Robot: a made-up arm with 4 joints.
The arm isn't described. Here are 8 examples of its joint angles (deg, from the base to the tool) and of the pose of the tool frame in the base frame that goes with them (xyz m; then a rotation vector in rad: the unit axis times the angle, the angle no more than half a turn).
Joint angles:
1: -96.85 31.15 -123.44 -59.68
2: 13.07 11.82 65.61 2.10
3: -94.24 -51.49 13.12 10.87
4: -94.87 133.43 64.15 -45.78
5: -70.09 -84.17 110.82 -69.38
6: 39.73 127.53 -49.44 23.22
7: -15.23 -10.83 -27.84 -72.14
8: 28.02 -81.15 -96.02 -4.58
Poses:
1: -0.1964 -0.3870 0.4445 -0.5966 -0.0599 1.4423
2: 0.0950 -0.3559 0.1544 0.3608 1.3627 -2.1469
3: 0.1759 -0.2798 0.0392 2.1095 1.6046 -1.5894
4: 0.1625 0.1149 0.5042 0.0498 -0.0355 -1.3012
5: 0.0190 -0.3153 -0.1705 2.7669 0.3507 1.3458
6: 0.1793 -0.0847 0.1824 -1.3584 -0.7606 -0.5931
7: -0.2006 -0.5520 0.2533 -0.5677 -0.7202 1.6125
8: -0.2576 -0.1707 0.4640 1.2532 -0.7716 0.0188
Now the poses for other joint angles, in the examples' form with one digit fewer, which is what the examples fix.
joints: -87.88 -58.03 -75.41 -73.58
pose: -0.124 -0.305 -0.138 -0.365 -1.474 0.676
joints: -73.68 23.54 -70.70 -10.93
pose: -0.051 -0.431 0.284 -0.088 -0.517 2.488
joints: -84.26 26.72 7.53 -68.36
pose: -0.007 -0.572 0.340 2.215 1.385 -1.444
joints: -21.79 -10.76 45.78 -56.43
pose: -0.040 -0.544 0.133 -1.701 -1.712 1.527
